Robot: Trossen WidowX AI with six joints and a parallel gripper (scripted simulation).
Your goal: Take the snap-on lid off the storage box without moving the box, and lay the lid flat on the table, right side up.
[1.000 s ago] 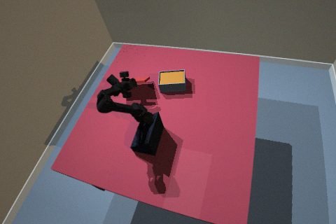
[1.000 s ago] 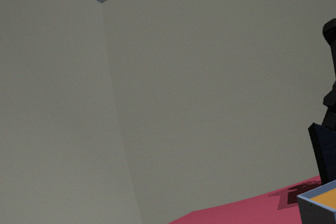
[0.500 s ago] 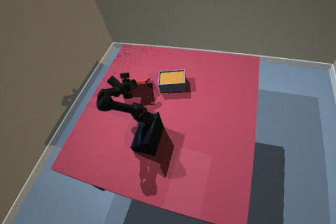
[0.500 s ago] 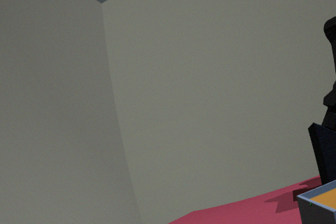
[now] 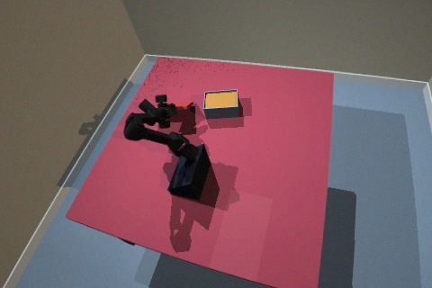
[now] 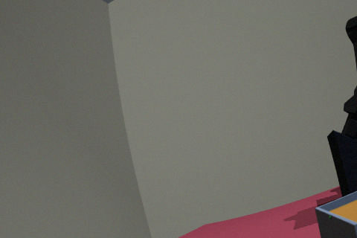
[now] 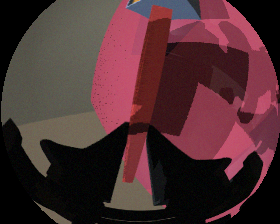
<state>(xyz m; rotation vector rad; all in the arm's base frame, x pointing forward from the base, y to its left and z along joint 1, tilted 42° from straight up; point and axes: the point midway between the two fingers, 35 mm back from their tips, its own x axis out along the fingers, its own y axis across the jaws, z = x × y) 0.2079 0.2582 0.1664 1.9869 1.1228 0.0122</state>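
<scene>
The red lid is 60 mm ahead of my gripper tip, 50 mm below it and 20 mm to the left of it. Round my gripper tip: storage box (260 mm to the right, 180 mm ahead, 80 mm below).
</scene>
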